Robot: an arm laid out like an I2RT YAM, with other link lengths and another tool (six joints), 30 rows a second.
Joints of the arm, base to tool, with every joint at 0 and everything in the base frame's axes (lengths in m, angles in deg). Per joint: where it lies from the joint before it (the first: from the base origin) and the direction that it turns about. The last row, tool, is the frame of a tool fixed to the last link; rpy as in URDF.
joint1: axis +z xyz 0 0 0.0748
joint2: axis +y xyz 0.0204 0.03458 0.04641
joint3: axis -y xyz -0.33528 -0.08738 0
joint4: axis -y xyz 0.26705 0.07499 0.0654
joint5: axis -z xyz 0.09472 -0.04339 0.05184
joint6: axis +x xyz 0.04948 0 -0.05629
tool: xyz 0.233 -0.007 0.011 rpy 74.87 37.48 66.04
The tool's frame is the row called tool.
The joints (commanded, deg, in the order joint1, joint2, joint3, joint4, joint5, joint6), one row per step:
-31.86, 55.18, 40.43, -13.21, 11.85, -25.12
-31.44, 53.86, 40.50, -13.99, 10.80, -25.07
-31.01, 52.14, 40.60, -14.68, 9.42, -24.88
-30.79, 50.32, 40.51, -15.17, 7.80, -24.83
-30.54, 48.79, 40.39, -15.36, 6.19, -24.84
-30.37, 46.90, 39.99, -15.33, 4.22, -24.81
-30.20, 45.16, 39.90, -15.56, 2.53, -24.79
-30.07, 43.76, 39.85, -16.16, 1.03, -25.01
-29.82, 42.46, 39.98, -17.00, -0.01, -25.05
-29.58, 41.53, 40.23, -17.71, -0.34, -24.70
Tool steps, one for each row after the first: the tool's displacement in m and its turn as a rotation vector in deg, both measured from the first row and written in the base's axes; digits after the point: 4 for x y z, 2 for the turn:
0.0018, 0.0086, 0.0052, 0.13, -0.81, 1.33
0.0039, 0.0188, 0.0140, 0.19, -2.21, 2.91
0.0054, 0.0291, 0.0224, 0.19, -3.66, 4.57
0.0077, 0.0390, 0.0303, 0.13, -5.04, 6.29
0.0095, 0.0505, 0.0389, 0.04, -6.75, 8.27
0.0104, 0.0611, 0.0482, -0.14, -8.28, 10.02
0.0105, 0.0707, 0.0534, -0.19, -9.08, 11.63
0.0095, 0.0792, 0.0582, -0.18, -9.75, 12.87
0.0079, 0.0839, 0.0626, -0.07, -10.39, 13.30

